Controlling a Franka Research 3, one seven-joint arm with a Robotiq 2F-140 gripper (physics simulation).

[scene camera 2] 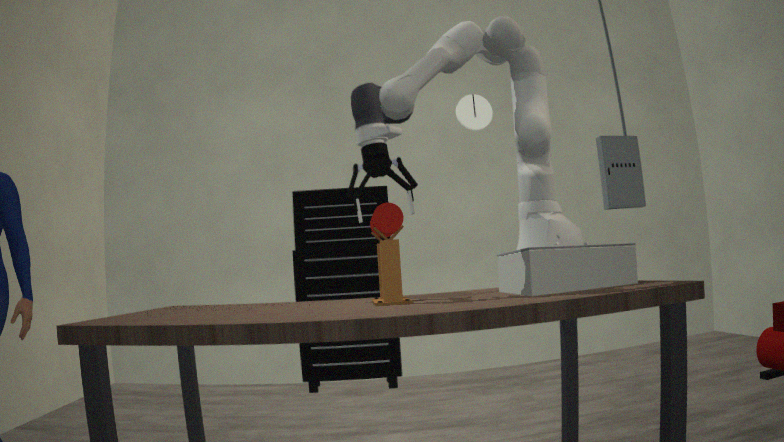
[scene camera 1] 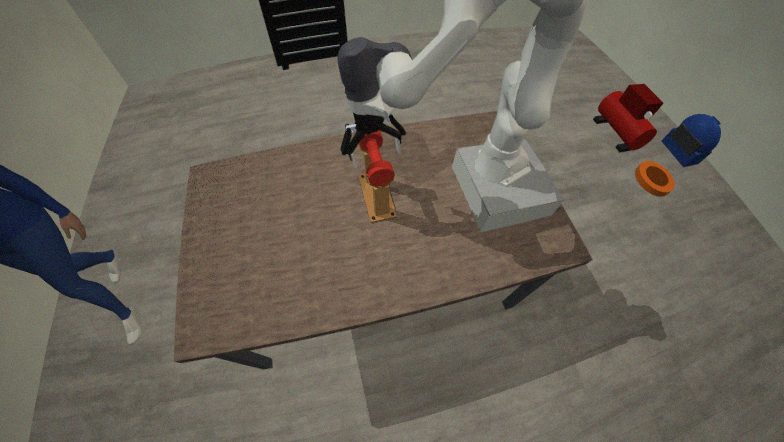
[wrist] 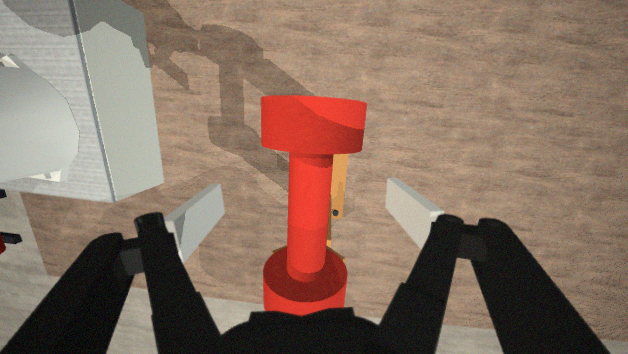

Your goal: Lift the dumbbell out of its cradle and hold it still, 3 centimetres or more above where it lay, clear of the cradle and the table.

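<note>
A red dumbbell (scene camera 1: pixel 379 173) (scene camera 2: pixel 387 219) (wrist: pixel 313 122) lies level in the forked top of an orange-yellow cradle (scene camera 1: pixel 381 203) (scene camera 2: pixel 390 271) (wrist: pixel 340 185), which stands on the table. My gripper (scene camera 1: pixel 376 158) (scene camera 2: pixel 385 214) (wrist: pixel 305 195) is open and empty above the dumbbell, with one finger on each side of it. In the wrist view the handle runs about midway between the fingers, with a gap on both sides. The far weight hides behind the near one in scene camera 2. How deep the fingertips reach beside the handle is hard to tell.
The arm's grey base block (scene camera 1: pixel 516 200) (scene camera 2: pixel 581 269) (wrist: pixel 127 110) stands on the wooden table (scene camera 1: pixel 274 263) (scene camera 2: pixel 219 315) (wrist: pixel 500 100), right of the cradle in both scene views. A black drawer cabinet (scene camera 1: pixel 312 32) (scene camera 2: pixel 334 269) stands beyond the table. A person (scene camera 1: pixel 38 241) (scene camera 2: pixel 13 241) stands at the left.
</note>
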